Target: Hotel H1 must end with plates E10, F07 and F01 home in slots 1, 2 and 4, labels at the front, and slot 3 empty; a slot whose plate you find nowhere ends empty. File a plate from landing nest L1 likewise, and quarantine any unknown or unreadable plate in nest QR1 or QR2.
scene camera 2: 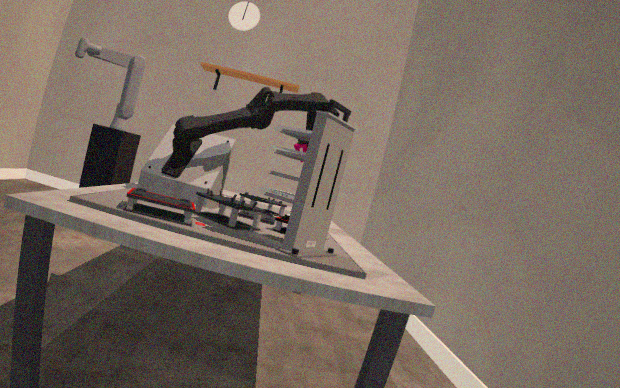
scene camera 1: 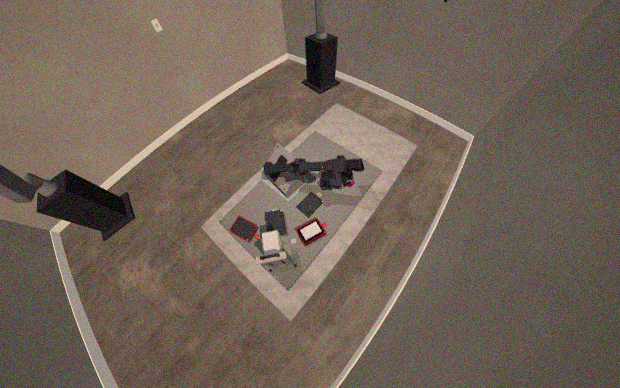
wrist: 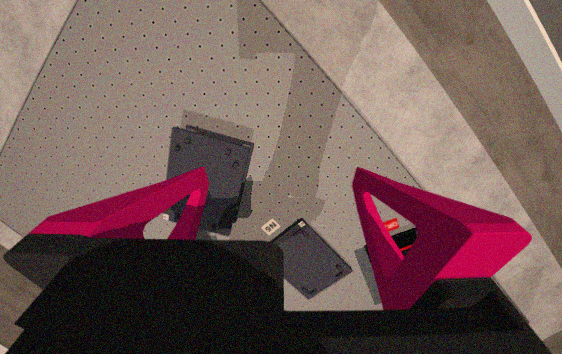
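Where they show: gripper, fingertip midpoint: (scene camera 1: 348,179) (wrist: 280,175); arm's base, origin of the base link: (scene camera 2: 182,156).
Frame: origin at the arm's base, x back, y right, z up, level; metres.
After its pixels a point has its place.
My gripper (wrist: 280,175) @[z 0.093, x -0.432, y -0.253 m] is open, with nothing between its magenta fingers. It hangs above the grey pegboard; one finger shows beside the hotel's shelves in scene view 2. The hotel (scene camera 1: 282,256) @[z 0.187, x -0.544, y 0.341 m] (scene camera 2: 315,225) @[z -0.070, x -0.524, y 0.393 m] stands upright; its side panel hides much of its shelves. A white surface (scene camera 1: 270,240) @[z 0.144, x -0.429, y 0.341 m] shows at it in scene view 1; I cannot tell whether this is a plate. A white plate (scene camera 1: 311,230) @[z -0.085, x -0.480, y 0.108 m] lies in a red-rimmed nest (scene camera 1: 315,239) @[z -0.135, x -0.533, y 0.121 m]. Another red-rimmed nest (scene camera 1: 244,228) @[z -0.100, x -0.164, y 0.443 m] (scene camera 2: 162,200) @[z -0.100, x -0.171, y 0.482 m] shows no white plate. No plate label is readable.
A dark nest (wrist: 312,260) @[z -0.128, x -0.333, y -0.018 m] (scene camera 1: 309,204) @[z -0.128, x -0.317, y -0.015 m] lies beside an N6 tag (wrist: 270,227) @[z -0.139, x -0.303, y -0.123 m]. Another dark stand (wrist: 212,155) @[z -0.090, x -0.327, y -0.298 m] is partly behind the left finger. A dark nest (scene camera 1: 275,221) @[z -0.080, x -0.275, y 0.249 m] stands near the hotel. The arm (scene camera 1: 320,165) @[z 0.320, x -0.348, y -0.083 m] (scene camera 2: 225,122) @[z 0.149, x -0.138, y 0.041 m] reaches across the pegboard from its wedge-shaped base (scene camera 2: 160,182) @[z -0.102, x 0.026, y 0.078 m].
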